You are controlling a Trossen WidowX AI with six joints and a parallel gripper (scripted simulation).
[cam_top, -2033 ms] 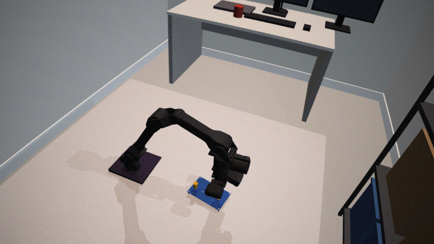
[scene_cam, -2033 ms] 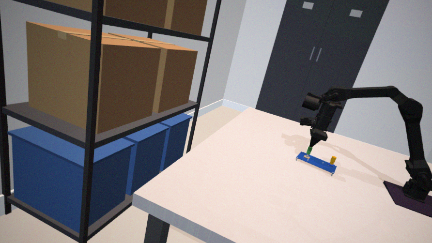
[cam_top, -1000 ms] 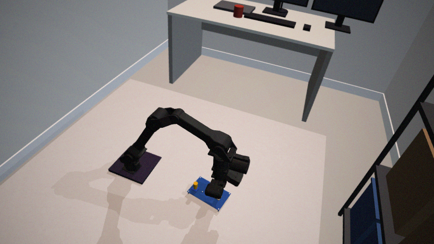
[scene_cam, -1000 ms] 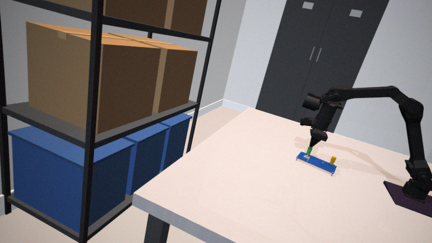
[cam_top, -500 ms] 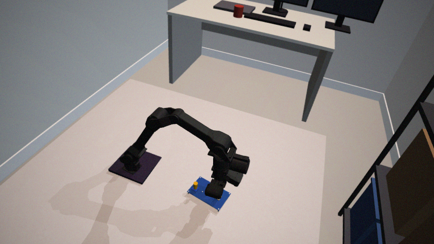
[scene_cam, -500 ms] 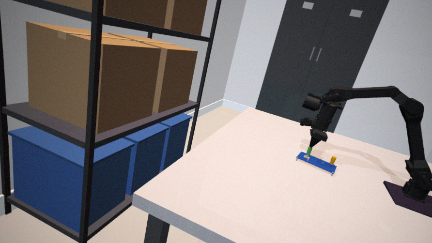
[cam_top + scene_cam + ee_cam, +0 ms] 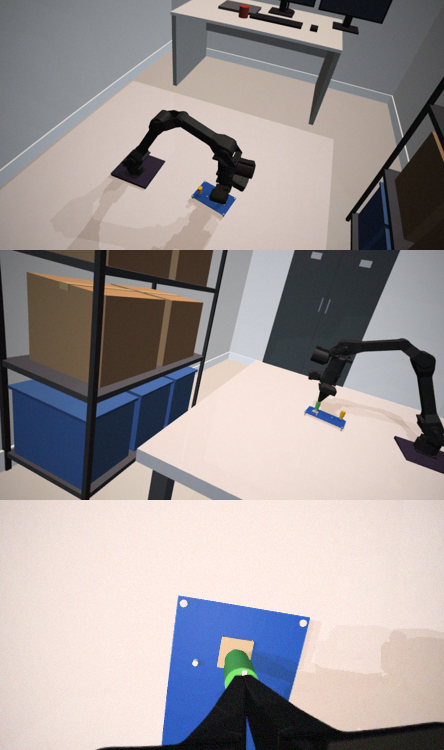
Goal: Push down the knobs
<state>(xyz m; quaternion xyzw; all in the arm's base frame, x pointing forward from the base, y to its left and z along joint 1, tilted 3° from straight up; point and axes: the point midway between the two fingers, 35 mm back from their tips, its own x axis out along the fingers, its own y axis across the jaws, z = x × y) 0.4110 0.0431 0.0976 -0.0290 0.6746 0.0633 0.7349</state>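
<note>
My gripper tip is now 1 cm above the green knob. Round my gripper tip: yellow knob: 10 cm behind, 1 cm to the right, 3 cm below.
</note>
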